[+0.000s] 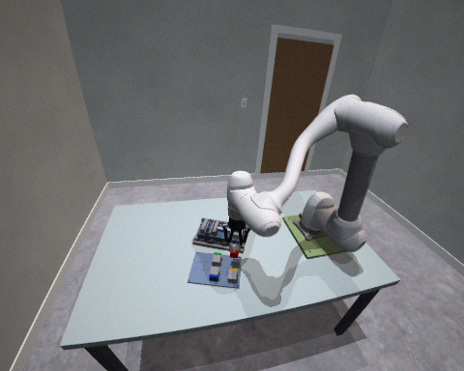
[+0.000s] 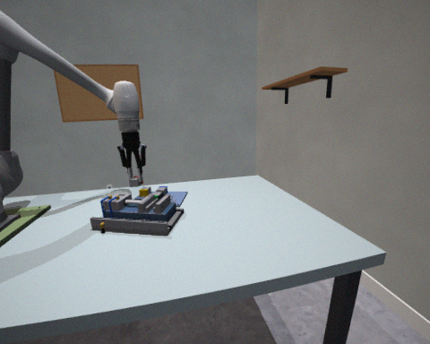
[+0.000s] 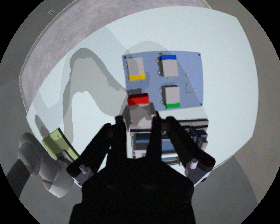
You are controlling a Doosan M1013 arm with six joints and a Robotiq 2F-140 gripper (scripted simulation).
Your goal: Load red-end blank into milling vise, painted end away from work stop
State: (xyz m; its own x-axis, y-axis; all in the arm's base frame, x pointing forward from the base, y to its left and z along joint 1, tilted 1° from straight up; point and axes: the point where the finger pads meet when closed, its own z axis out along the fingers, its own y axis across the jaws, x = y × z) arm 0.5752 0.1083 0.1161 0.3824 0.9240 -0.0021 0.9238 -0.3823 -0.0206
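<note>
The yellow-ended blank is 3 cm ahead of my hand, 8 cm to the left of it and 12 cm below it. From my hand the other things lie so: blue-ended blank 12 cm ahead, 5 cm to the left, 12 cm below; then green-ended blank 8 cm ahead, 3 cm to the right, 12 cm below; then red-ended blank 3 cm below.
</note>
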